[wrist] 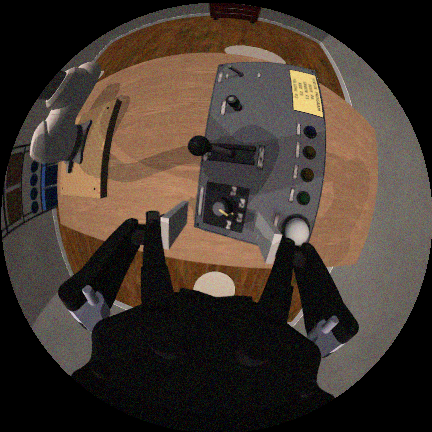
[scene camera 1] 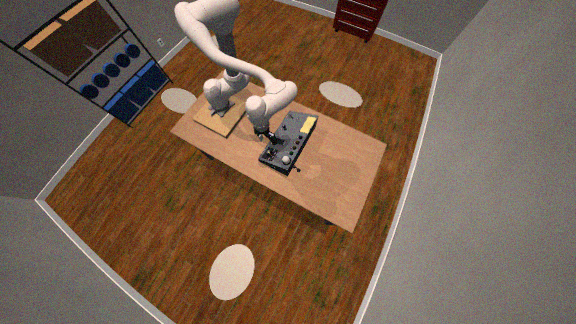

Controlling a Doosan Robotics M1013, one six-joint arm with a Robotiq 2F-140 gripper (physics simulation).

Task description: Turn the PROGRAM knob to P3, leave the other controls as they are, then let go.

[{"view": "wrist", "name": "my gripper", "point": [221, 216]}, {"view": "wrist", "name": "grey control panel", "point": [278, 133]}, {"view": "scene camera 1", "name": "grey control panel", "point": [292, 140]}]
